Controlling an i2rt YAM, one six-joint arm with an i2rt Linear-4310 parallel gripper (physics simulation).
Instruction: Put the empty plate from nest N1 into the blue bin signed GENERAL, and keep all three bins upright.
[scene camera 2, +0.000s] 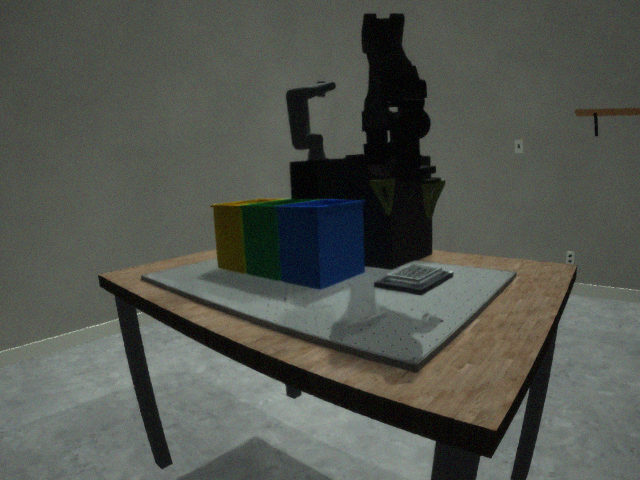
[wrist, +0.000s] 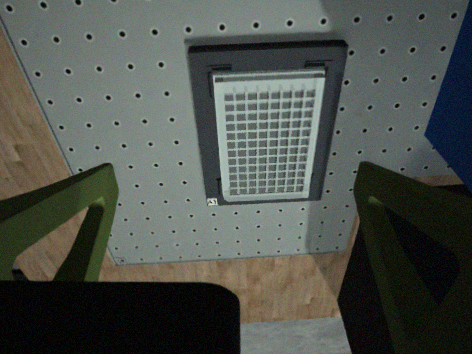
Labels:
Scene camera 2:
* my gripper: 408, 216
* blue bin: 321, 242
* green bin: 260, 220
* yellow bin: 228, 220
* pale plate: 414, 274

